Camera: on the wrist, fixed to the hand. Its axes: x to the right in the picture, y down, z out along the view.
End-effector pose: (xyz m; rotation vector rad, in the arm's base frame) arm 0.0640 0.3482 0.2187 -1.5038 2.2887 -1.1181
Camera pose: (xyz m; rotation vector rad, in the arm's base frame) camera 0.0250 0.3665 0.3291 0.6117 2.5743 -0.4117
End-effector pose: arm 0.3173 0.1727 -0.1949 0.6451 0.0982 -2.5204
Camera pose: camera 0.3189 0.2161 -0.3051 0.4739 -0.0730 -0.8966
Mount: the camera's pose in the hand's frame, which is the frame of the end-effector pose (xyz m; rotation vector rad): 0.0293 -0.0428 -0.1065 -0.2243 0.1526 1.6077
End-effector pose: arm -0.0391 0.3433 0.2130 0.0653 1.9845 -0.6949
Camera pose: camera -0.1529 0.3535 0.2443 1.3980 1.4674 0.5899
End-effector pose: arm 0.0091 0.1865 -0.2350 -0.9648 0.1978 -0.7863
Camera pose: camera -0.0431 0.0824 -0.2569 -0.6490 1.0404 0.6653
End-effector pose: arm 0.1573 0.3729 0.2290 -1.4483 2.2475 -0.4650
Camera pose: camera 0.1245 0.3343 0.3361 0.6102 2.7466 0.2374
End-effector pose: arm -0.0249 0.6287 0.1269 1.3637 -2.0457 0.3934
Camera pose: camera 0.0428 0.6502 0.2217 -0.6790 -2.4912 0.8028
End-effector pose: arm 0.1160 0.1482 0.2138 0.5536 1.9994 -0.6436
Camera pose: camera 0.0080 0.1871 0.2430 1.7371 1.1117 0.6152
